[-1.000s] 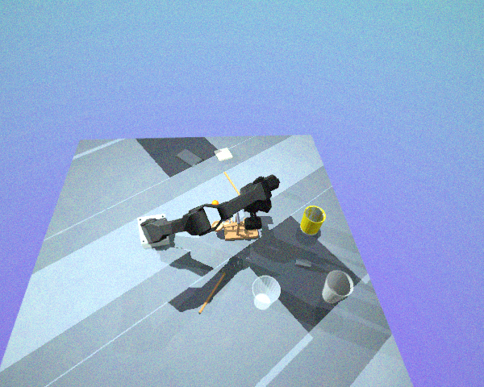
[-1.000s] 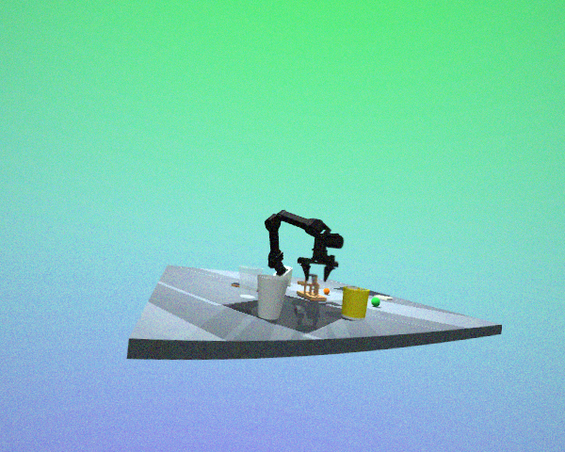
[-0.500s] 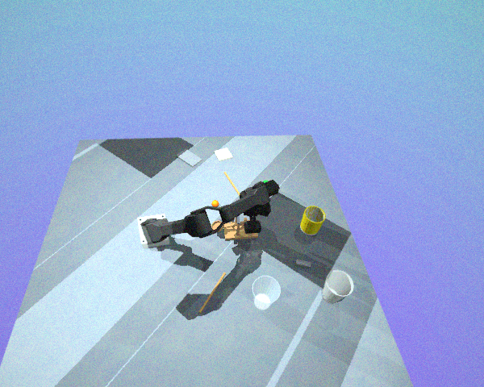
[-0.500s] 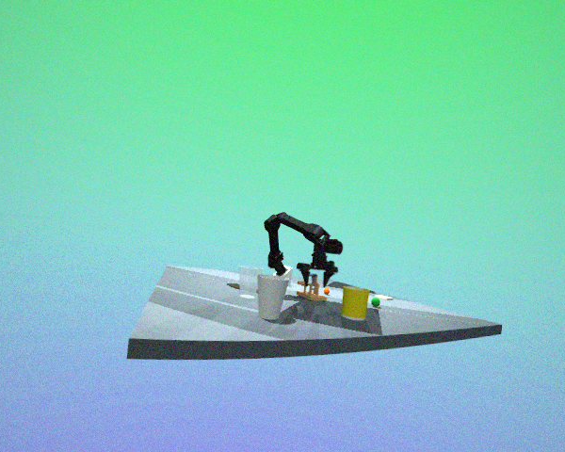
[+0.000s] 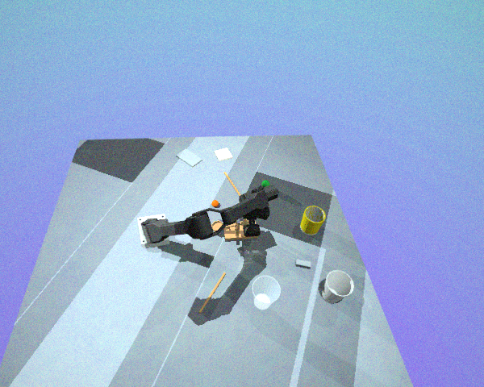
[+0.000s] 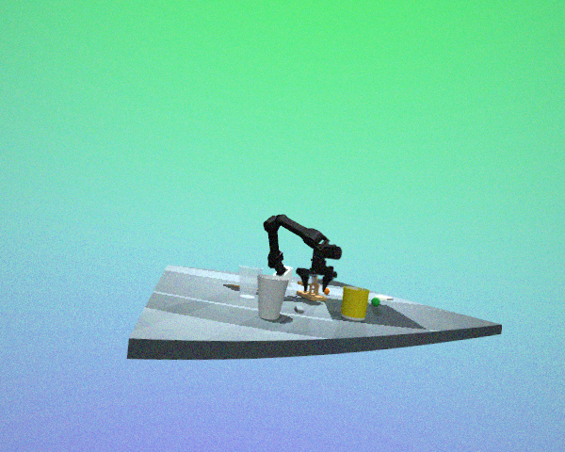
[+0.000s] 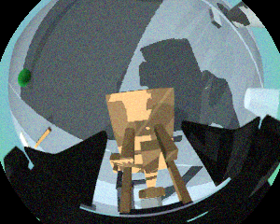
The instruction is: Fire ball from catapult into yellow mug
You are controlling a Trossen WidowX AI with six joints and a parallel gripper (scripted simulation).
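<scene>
My gripper tip is 150 mm to the right of the orange ball, 130 mm past it and 20 mm above it. Also, from my gripper tip: green ball: 250 mm to the left, 130 mm ahead, 10 mm below; small grey block: 200 mm ahead, 180 mm to the right, 30 mm below; wooden catapult: 70 mm behind, 20 mm to the left, 20 mm above.
</scene>
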